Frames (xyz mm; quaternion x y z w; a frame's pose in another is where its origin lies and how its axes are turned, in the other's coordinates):
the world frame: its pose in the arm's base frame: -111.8 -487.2 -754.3 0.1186 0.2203 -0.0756 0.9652
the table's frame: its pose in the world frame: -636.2 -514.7 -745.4 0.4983 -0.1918 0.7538 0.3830
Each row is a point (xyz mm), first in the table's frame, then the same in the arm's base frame.
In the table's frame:
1: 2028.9 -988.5 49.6
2: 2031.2 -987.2 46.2
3: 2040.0 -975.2 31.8
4: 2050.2 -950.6 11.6
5: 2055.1 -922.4 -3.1
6: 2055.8 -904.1 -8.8
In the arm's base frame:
1: 226.0 101.7 415.7
2: 223.6 104.1 418.4
3: 208.3 110.5 430.7
4: 180.1 114.7 448.2
5: 151.0 111.6 461.7
6: 133.7 106.1 467.9

